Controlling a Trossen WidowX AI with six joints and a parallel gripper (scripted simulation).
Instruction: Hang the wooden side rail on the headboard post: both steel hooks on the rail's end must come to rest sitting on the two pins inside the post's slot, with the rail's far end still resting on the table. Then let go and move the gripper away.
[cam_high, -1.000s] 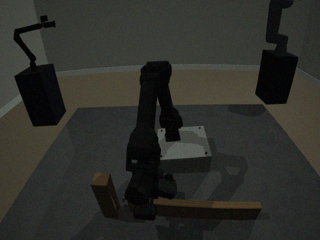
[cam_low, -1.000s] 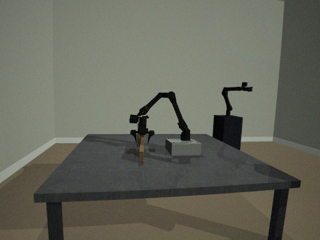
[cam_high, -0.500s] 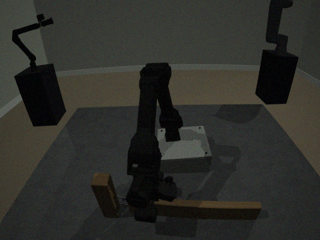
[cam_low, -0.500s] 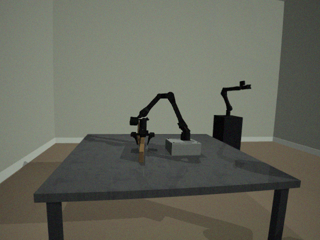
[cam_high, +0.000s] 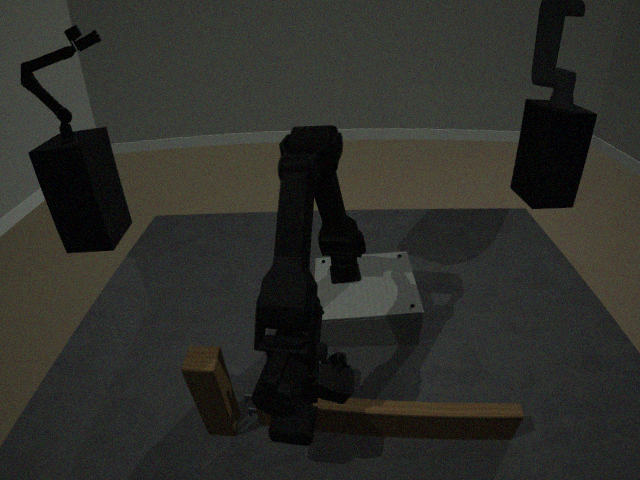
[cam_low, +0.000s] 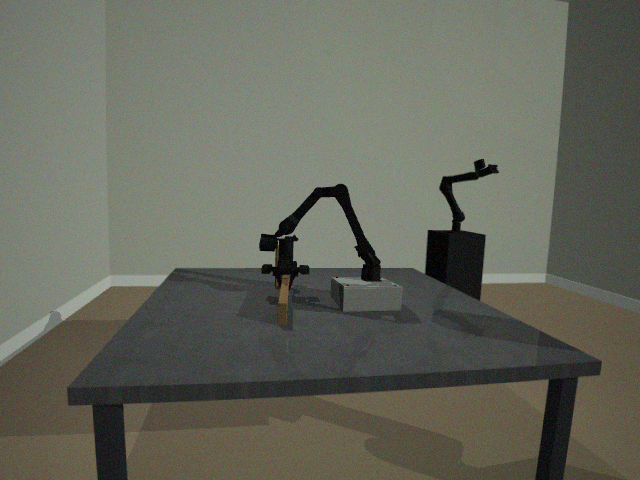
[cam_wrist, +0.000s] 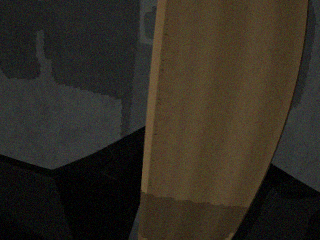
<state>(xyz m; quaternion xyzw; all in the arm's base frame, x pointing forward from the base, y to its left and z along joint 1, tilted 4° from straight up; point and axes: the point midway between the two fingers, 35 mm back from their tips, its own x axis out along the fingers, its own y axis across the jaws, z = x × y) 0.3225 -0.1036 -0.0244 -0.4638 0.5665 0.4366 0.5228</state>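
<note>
Now: the wooden headboard post 140 mm to the right of my gripper tip and 60 mm above it.
</note>
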